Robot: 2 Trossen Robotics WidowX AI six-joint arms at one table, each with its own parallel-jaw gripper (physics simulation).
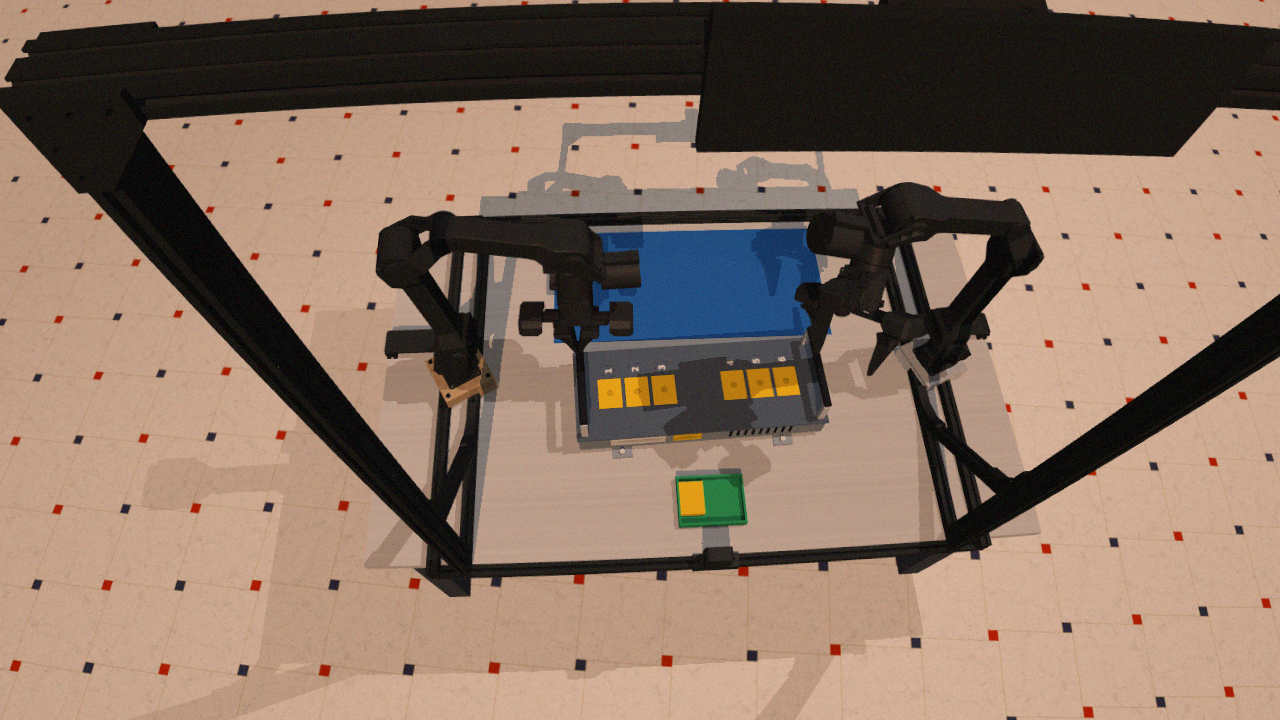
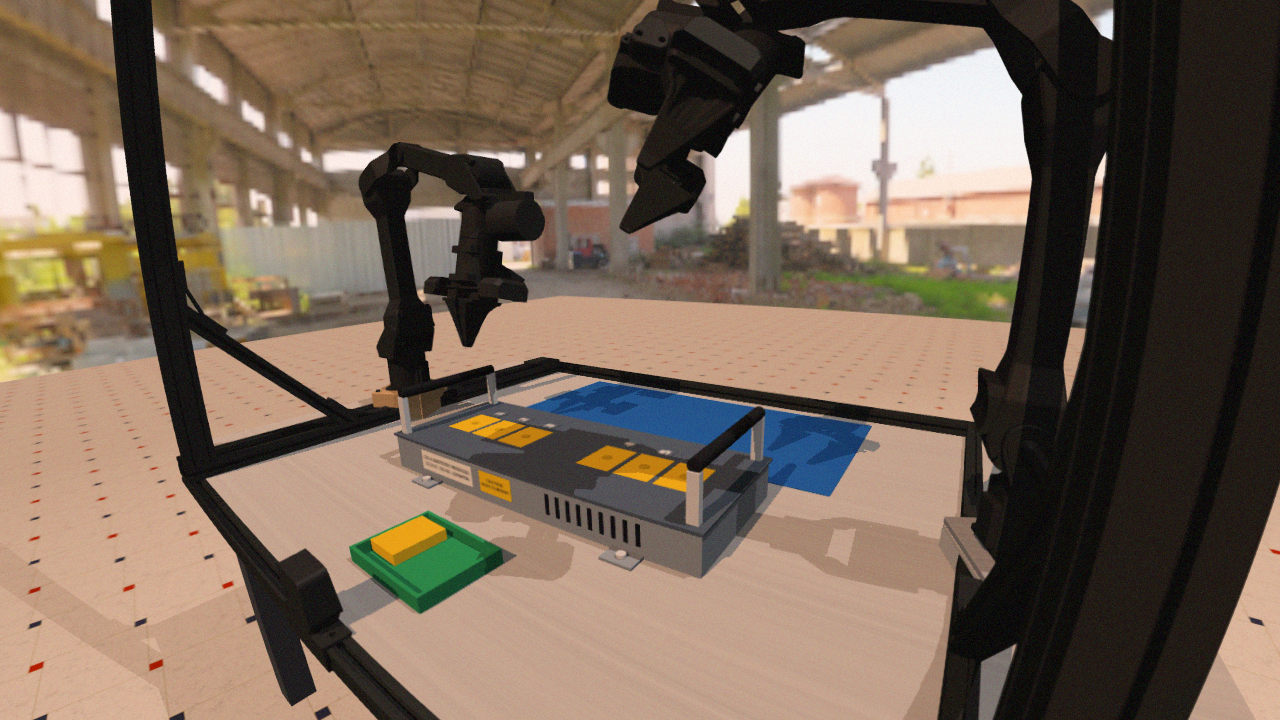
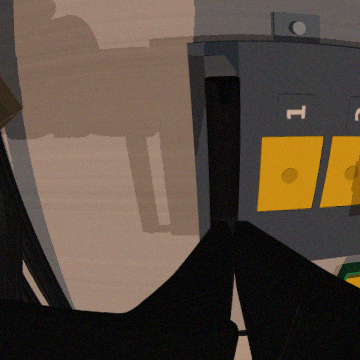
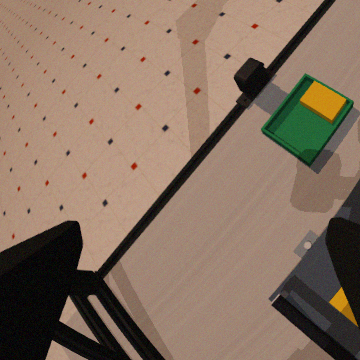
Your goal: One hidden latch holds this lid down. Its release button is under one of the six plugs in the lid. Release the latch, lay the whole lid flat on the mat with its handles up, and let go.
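Note:
The dark grey lid lies level on its grey housing. Yellow squares show at all six numbered places. The left handle and right handle point up. My left gripper is shut and empty, above the left handle and apart from it. My right gripper is open and empty, high above the right end. The blue mat lies behind the housing. No button shows.
A green tray with a yellow block stands in front of the housing. Small brackets sit at its front foot. Black frame bars edge the table.

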